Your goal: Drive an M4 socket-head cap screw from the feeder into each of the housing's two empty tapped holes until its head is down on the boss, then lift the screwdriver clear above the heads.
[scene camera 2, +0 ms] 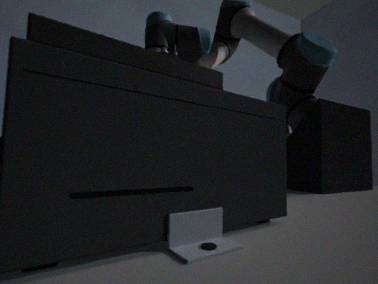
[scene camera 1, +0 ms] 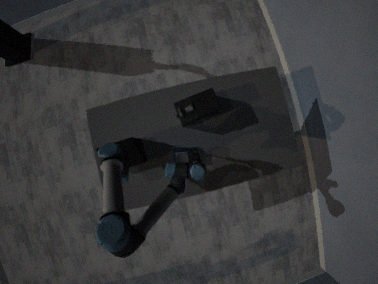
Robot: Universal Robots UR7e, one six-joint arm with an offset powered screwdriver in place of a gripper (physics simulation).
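Observation:
The screw feeder (scene camera 1: pixel 202 107) (scene camera 2: pixel 145 145) is a dark box on the table; it fills much of the scene camera 2 view. My screwdriver (scene camera 1: pixel 194 155) is at the wrist, low in the middle of the scene camera 1 view, apart from the feeder. In scene camera 2 the wrist shows above and behind the feeder, which hides the tool's lower part. A small blue-edged piece with a pale middle (scene camera 1: pixel 181 157) shows beside the wrist; I cannot tell whether it is the housing. The tapped holes, the screws and the driver's tip cannot be made out.
The table (scene camera 1: pixel 120 120) carries a dark block (scene camera 1: pixel 134 151) (scene camera 2: pixel 345 147) near the arm's base. A pale angle bracket (scene camera 2: pixel 196 225) with a dark disc (scene camera 2: pixel 208 246) stands at the feeder's foot. The arm's elbow (scene camera 1: pixel 113 233) (scene camera 2: pixel 317 49) reaches out past the table's edge. Light is dim.

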